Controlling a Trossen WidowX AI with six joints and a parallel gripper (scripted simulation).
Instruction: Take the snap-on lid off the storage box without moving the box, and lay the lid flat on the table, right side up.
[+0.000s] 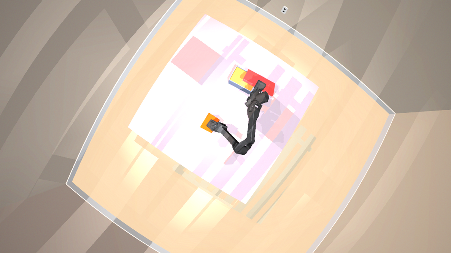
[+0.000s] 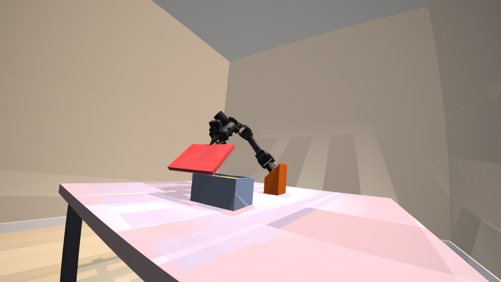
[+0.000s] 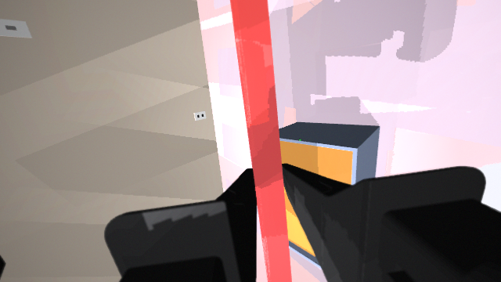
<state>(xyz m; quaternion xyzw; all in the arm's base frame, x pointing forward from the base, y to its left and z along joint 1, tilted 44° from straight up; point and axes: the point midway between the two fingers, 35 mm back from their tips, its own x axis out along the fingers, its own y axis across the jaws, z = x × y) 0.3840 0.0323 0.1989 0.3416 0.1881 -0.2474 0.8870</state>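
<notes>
Right now my gripper tip is 6 cm short of the red lid, 1 cm to the right of it and 5 cm above it. From my gripper tip the other things lie so: grey-blue storage box (3 cm ahead, 13 cm to the left, 18 cm below).
</notes>
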